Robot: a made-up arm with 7 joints.
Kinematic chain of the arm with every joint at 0, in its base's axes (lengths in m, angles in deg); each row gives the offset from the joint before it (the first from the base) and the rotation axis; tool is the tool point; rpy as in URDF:
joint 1: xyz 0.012 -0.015 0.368 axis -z
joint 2: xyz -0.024 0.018 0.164 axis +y
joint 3: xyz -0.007 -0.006 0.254 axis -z
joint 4: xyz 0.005 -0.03 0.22 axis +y
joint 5: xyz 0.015 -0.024 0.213 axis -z
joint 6: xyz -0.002 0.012 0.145 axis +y
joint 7: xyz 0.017 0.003 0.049 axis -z
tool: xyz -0.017 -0.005 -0.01 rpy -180 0 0
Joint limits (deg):
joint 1: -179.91..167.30
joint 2: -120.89..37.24
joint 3: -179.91..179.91
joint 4: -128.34..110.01
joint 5: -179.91..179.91
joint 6: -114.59..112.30
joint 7: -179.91..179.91
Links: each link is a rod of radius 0.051 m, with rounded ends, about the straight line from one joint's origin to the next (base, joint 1, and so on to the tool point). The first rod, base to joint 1, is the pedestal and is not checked.
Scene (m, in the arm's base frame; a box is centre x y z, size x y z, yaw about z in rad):
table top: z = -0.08
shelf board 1: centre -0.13 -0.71 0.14 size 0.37 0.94 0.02 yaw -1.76
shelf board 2: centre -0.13 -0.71 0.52 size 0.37 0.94 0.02 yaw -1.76
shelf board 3: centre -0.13 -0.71 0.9 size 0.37 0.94 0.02 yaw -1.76
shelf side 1: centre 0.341 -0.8 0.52 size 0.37 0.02 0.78 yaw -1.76
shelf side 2: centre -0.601 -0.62 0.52 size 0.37 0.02 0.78 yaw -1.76
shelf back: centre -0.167 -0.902 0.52 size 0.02 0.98 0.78 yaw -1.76
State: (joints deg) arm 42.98 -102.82 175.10 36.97 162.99 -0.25 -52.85
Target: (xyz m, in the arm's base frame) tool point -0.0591 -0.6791 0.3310
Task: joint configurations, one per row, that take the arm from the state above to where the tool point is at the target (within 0.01 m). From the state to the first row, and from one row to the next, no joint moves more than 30 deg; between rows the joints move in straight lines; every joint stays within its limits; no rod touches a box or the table.
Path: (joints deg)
1: 27.53 -107.34 164.51 8.15 167.22 -1.55 -58.45
2: 12.09 -111.86 153.92 -20.66 171.45 -2.85 -64.06
3: -3.36 -116.37 143.32 -49.48 175.68 -4.15 -69.66
4: -18.80 -120.89 132.73 -78.30 179.91 -5.45 -75.27
5: -43.68 -120.89 124.04 -86.61 176.50 4.46 -74.03
6: -68.56 -120.89 115.35 -94.93 173.09 14.37 -72.78
7: -93.44 -120.89 106.66 -103.24 169.68 24.28 -71.54
8: -118.32 -120.89 97.97 -111.56 166.26 34.19 -70.30
9: -143.20 -120.89 89.28 -119.87 162.85 44.10 -69.06
10: -130.20 -120.89 102.87 -97.00 163.28 40.18 -67.37
11: -117.19 -120.89 116.47 -74.13 163.71 36.26 -65.68

